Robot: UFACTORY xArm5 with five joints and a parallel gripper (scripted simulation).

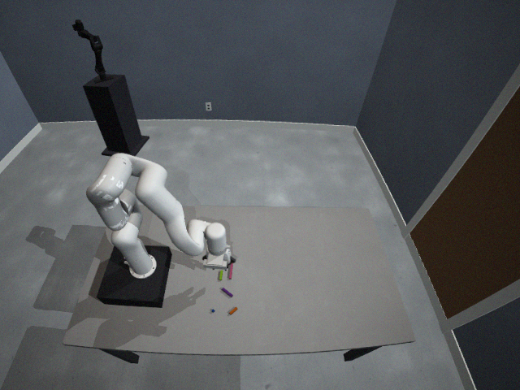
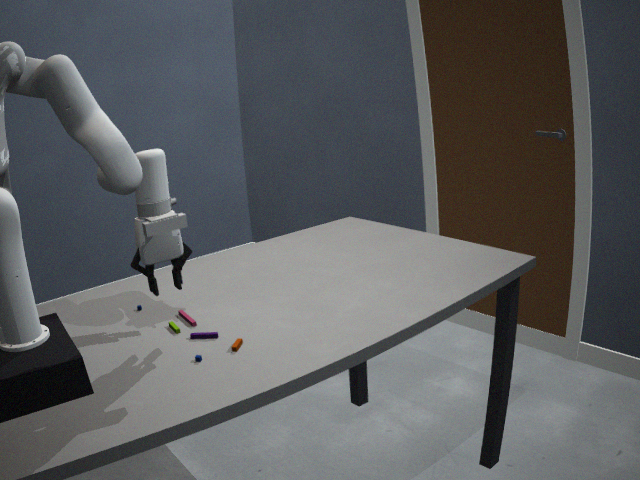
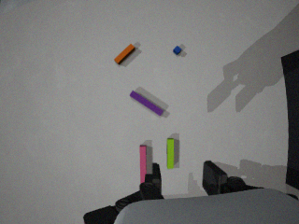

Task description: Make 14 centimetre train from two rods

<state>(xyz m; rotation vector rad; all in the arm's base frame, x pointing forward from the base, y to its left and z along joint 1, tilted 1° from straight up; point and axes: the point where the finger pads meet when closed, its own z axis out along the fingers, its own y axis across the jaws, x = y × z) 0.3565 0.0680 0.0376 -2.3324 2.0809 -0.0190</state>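
My gripper is now 4 cm short of the pink rod, 4 cm to the right of it and 11 cm above it. The rest, counted from my hand: lime rod: 11 cm below; orange rod: 9 cm ahead, 16 cm to the right, 11 cm below; purple rod: 5 cm ahead, 8 cm to the right, 11 cm below.
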